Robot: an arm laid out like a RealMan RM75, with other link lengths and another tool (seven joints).
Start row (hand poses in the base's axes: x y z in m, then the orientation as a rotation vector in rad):
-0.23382 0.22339 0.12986 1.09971 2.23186 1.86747
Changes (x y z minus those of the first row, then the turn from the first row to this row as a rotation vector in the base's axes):
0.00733 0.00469 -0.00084 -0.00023 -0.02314 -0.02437
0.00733 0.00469 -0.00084 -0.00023 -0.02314 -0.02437
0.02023 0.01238 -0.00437 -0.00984 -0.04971 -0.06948
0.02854 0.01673 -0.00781 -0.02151 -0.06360 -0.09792
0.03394 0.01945 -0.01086 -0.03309 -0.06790 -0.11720
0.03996 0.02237 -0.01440 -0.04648 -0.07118 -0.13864
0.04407 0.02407 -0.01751 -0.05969 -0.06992 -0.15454
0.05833 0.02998 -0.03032 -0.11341 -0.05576 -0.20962
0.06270 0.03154 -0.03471 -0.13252 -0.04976 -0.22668
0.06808 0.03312 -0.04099 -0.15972 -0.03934 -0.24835
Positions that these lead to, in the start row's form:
-0.22649 0.22808 0.12902 1.09441 2.19628 1.86085
-0.22649 0.22808 0.12902 1.09441 2.19628 1.86085
-0.21359 0.23577 0.12549 1.10180 2.14553 1.83420
-0.20528 0.24012 0.12205 1.10851 2.11888 1.80977
-0.19988 0.24284 0.11900 1.11819 2.10582 1.78797
-0.19386 0.24576 0.11546 1.13033 2.09227 1.76294
-0.18975 0.24746 0.11235 1.14285 2.08607 1.73979
-0.17549 0.25337 0.09954 1.19439 2.07295 1.64826
-0.17112 0.25493 0.09515 1.21116 2.07058 1.61652
-0.16574 0.25651 0.08887 1.23462 2.07012 1.57200

